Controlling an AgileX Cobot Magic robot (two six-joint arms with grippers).
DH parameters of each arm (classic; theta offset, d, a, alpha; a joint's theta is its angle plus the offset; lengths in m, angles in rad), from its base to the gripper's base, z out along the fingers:
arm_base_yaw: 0 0.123 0 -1.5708
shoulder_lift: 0.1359 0 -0.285 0
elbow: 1.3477 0 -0.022 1.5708
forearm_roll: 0 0.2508 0 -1.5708
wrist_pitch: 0 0 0.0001 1.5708
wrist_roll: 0 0.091 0 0
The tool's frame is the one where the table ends.
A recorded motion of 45 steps. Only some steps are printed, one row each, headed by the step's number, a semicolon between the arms.
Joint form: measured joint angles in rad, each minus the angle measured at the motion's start. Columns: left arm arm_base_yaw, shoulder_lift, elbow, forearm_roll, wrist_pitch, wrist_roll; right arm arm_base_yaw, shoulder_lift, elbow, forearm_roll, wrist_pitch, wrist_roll.
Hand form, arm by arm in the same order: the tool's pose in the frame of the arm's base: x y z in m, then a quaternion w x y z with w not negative. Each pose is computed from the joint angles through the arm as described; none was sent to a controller.
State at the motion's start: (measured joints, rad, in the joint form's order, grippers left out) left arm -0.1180 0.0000 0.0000 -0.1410 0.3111 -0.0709; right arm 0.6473 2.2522 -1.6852 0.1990 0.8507 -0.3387
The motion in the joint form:
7: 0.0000 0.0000 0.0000 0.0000 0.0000 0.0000; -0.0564 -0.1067 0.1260 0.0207 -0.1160 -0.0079
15: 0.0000 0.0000 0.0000 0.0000 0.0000 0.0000; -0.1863 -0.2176 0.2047 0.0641 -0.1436 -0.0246
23: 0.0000 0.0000 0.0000 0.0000 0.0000 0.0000; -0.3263 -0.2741 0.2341 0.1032 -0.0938 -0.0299
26: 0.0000 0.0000 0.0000 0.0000 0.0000 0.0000; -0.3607 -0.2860 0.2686 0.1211 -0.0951 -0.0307
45: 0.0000 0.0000 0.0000 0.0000 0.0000 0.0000; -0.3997 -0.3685 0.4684 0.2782 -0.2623 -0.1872
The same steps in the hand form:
7: 0.0534 -0.0103 0.1853 0.61383 -0.02060 0.78044 -0.11709; 0.3641 0.2603 0.1537 0.15496 -0.38214 0.90486 0.10576
15: 0.0534 -0.0103 0.1853 0.61383 -0.02060 0.78044 -0.11709; 0.3789 0.2054 0.1829 0.19012 -0.31514 0.92296 0.11261
23: 0.0534 -0.0103 0.1853 0.61383 -0.02060 0.78044 -0.11709; 0.3908 0.1495 0.1979 0.18669 -0.24523 0.94404 0.11749
26: 0.0534 -0.0103 0.1853 0.61383 -0.02060 0.78044 -0.11709; 0.3891 0.1352 0.1939 0.17839 -0.22314 0.95070 0.12066
45: 0.0534 -0.0103 0.1853 0.61383 -0.02060 0.78044 -0.11709; 0.3668 0.1167 0.1818 0.21573 -0.20499 0.94448 0.13927

